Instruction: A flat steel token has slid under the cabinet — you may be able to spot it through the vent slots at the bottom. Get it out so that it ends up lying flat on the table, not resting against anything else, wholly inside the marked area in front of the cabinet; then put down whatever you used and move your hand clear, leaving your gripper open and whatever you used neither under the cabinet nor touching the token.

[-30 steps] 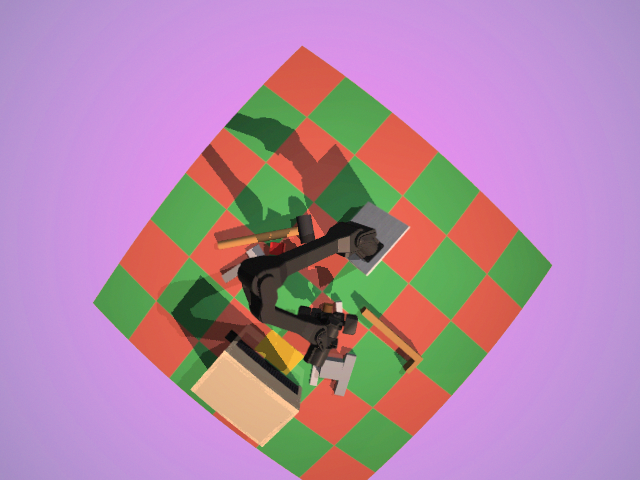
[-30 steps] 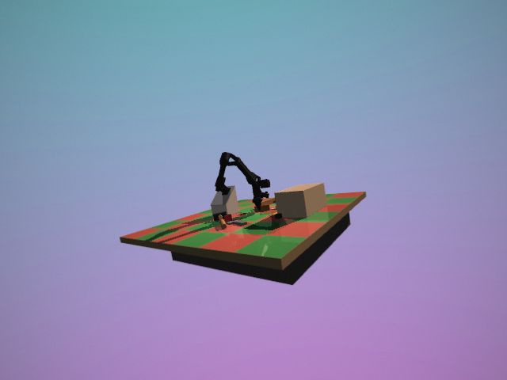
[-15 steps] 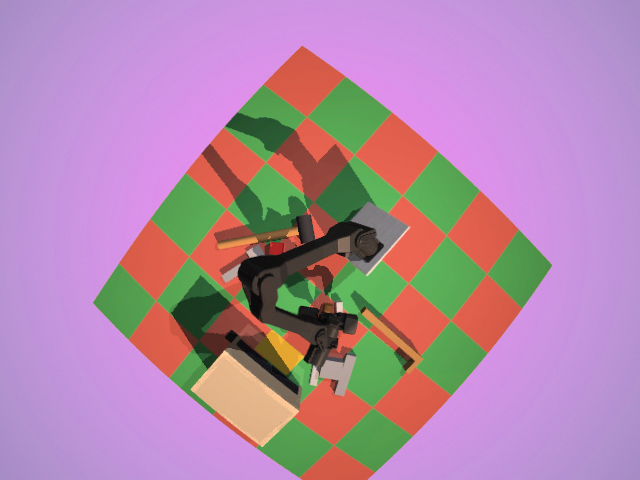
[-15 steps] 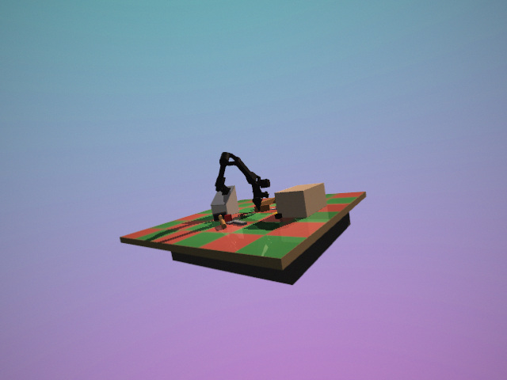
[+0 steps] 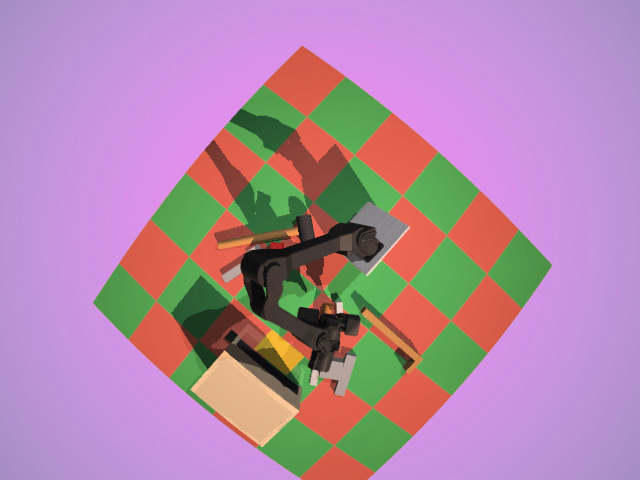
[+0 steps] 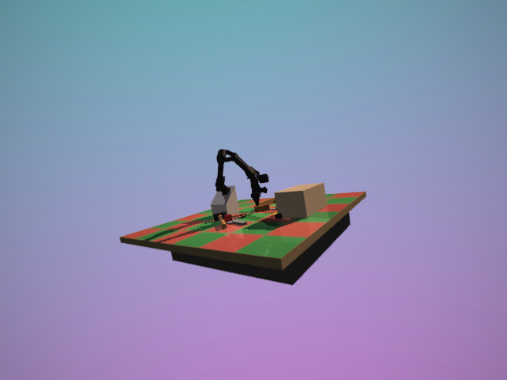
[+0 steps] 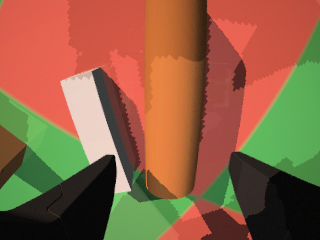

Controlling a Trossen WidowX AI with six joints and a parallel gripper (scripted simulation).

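My gripper tip is 3 cm past the pale bar, 3 cm to the right of it and 4 cm above it. Also, from my gripper tip: grey block 14 cm ahead, 15 cm to the left, 3 cm below; grey bar 12 cm ahead, 21 cm to the left, 4 cm below; red cube 4 cm behind, 27 cm to the right, 3 cm below.
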